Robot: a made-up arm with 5 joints. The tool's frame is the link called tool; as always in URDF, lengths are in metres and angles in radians. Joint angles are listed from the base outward. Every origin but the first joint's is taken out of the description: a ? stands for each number. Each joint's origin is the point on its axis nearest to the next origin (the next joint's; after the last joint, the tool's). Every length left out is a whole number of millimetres.
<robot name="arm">
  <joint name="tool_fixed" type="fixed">
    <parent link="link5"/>
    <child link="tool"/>
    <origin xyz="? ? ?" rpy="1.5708 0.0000 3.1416"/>
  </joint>
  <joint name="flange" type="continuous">
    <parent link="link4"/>
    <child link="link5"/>
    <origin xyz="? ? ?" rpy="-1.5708 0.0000 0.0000"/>
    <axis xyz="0 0 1"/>
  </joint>
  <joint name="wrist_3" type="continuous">
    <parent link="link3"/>
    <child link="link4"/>
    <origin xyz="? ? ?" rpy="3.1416 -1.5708 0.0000"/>
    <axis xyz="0 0 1"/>
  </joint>
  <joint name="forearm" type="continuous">
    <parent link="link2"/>
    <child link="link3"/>
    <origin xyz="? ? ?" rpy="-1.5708 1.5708 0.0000"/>
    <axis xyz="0 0 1"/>
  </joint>
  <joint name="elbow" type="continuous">
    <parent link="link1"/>
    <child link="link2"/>
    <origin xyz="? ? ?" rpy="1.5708 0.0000 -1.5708"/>
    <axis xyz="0 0 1"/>
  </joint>
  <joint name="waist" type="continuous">
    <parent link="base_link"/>
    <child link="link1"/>
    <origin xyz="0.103 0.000 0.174" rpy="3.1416 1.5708 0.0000"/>
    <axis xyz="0 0 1"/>
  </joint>
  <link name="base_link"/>
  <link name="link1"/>
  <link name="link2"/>
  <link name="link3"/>
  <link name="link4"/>
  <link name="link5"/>
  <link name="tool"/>
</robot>
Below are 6 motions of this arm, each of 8 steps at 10 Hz.
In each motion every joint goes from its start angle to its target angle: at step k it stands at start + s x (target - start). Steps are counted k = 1, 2, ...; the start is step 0. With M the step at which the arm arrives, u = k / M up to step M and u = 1 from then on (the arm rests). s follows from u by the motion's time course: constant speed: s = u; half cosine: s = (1 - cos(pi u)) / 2; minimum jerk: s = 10 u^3 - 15 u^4 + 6 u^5.
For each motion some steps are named. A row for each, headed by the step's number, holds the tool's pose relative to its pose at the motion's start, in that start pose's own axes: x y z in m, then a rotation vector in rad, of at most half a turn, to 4 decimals.
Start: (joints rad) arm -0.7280 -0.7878 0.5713 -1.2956 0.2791
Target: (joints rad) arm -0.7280 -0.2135 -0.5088 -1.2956 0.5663
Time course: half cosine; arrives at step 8
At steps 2, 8:
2: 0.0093 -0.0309 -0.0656 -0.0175 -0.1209 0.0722
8: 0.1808 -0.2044 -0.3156 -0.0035 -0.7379 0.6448

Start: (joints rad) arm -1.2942 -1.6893 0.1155 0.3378 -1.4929
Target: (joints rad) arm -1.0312 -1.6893 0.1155 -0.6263 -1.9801
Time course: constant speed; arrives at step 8
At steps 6, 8:
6: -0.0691 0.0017 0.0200 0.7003 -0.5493 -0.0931
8: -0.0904 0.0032 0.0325 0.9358 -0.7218 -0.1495

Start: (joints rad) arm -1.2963 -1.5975 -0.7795 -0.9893 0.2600
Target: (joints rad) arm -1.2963 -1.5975 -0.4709 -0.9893 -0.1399
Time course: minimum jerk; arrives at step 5
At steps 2, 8:
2: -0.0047 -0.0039 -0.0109 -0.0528 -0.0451 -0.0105
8: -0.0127 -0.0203 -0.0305 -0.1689 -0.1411 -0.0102

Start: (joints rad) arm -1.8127 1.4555 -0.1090 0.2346 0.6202
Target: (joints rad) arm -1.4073 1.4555 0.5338 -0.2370 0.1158
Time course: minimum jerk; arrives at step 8
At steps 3, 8:
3: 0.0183 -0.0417 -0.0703 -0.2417 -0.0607 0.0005
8: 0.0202 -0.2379 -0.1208 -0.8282 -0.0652 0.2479

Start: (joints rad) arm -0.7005 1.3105 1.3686 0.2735 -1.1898
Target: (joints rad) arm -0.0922 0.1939 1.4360 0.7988 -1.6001
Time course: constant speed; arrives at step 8
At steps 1, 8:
1: 0.0073 0.0083 0.0173 -0.0478 0.0827 0.0644
8: 0.0577 -0.0370 0.0934 -0.3747 0.3395 0.9657

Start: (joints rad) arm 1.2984 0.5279 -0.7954 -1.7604 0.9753
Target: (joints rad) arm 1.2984 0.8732 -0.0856 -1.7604 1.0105
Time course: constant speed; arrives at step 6
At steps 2, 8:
2: -0.0854 -0.0460 0.0772 -0.0105 0.2302 0.1461
8: -0.1719 -0.1585 0.2549 -0.1144 0.6964 0.4096

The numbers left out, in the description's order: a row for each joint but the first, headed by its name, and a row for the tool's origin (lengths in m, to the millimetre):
tool: 0.282 -0.044 0.000
flange: 0.079 0.233 0.000
wrist_3: 0.079 0.094 0.000
forearm: 0.057 0.095 0.000
elbow: -0.156 -0.382 0.000

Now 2 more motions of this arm.
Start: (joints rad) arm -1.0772 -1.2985 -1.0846 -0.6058 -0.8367
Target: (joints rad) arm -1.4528 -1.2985 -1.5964 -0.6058 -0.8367
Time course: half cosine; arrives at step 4
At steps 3, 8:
3: 0.3025 0.2620 -0.0946 0.0941 -0.2279 -0.5537
8: 0.3668 0.2913 -0.1125 0.1009 -0.2768 -0.6456

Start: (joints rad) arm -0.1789 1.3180 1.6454 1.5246 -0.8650
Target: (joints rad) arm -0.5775 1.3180 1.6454 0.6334 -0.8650
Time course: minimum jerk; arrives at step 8
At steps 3, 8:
3: -0.0084 -0.0653 0.0048 0.1040 0.0284 0.0928
8: -0.0191 -0.2627 0.0161 0.3989 0.1019 0.3113

